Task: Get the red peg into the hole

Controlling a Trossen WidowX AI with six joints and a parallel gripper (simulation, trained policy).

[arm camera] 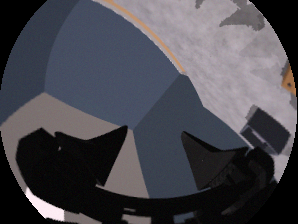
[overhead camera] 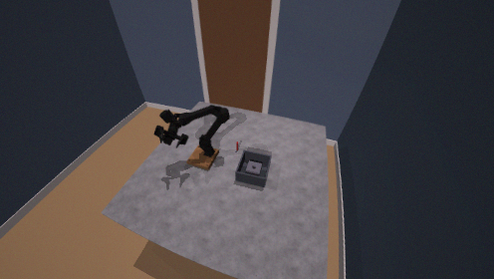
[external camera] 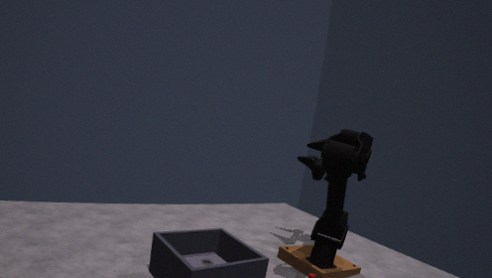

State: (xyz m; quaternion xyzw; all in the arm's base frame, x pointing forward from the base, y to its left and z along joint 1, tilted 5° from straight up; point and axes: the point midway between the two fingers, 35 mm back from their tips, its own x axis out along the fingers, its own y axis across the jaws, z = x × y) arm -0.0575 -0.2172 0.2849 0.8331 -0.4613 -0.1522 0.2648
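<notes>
My gripper tip is 38 cm to the right of the red peg, 27 cm above it and 22 cm short of it. Also, from my gripper tip: plate: 41 cm ahead, 27 cm below, 23 cm to the left; dark grey box: 41 cm ahead, 29 cm below, 23 cm to the left.
</notes>
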